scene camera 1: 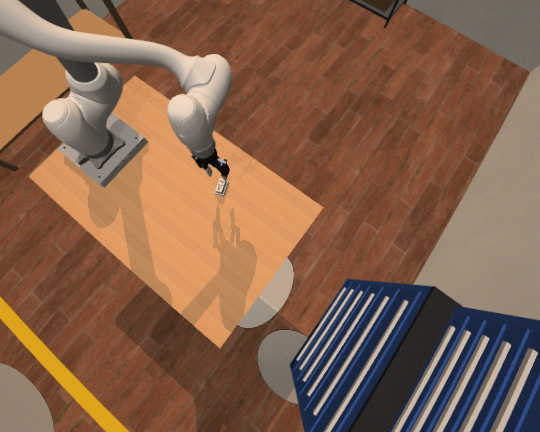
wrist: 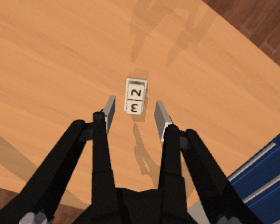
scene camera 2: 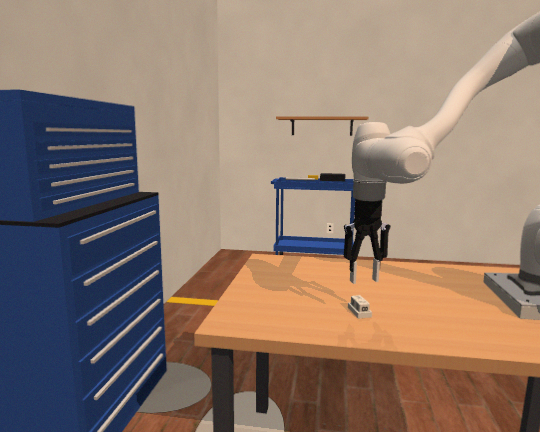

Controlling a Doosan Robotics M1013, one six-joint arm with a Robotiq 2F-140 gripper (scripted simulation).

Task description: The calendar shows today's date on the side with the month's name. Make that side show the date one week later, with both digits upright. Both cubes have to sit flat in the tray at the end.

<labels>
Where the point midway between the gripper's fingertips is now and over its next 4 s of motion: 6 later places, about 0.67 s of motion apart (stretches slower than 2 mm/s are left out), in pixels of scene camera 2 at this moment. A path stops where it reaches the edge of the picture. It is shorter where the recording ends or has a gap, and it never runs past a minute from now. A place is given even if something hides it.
The gripper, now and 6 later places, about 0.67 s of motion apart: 364,281; 363,284; 363,292; 362,298; 362,303; 362,308; 362,298
</labels>
